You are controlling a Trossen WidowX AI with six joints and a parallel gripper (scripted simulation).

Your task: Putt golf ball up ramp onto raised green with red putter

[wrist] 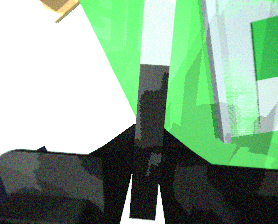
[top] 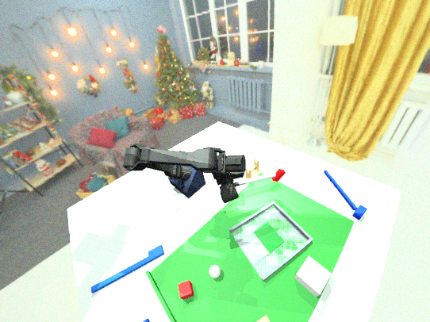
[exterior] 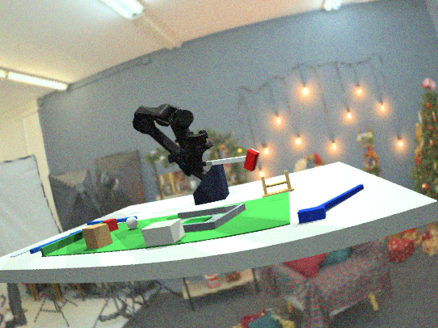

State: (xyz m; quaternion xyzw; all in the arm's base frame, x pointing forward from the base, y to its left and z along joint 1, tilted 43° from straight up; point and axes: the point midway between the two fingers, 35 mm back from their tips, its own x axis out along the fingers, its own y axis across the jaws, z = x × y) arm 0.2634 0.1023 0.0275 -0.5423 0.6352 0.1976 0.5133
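Now: the red putter 50 mm ahead of my gripper tip, 100 mm to the left of it and 20 mm above it. Round my gripper tip: red block (140 mm ahead, 350 mm to the right, 120 mm below); then white golf ball (160 mm ahead, 240 mm to the right, 110 mm below); then wooden gate (80 mm behind, 250 mm to the left, 100 mm below).
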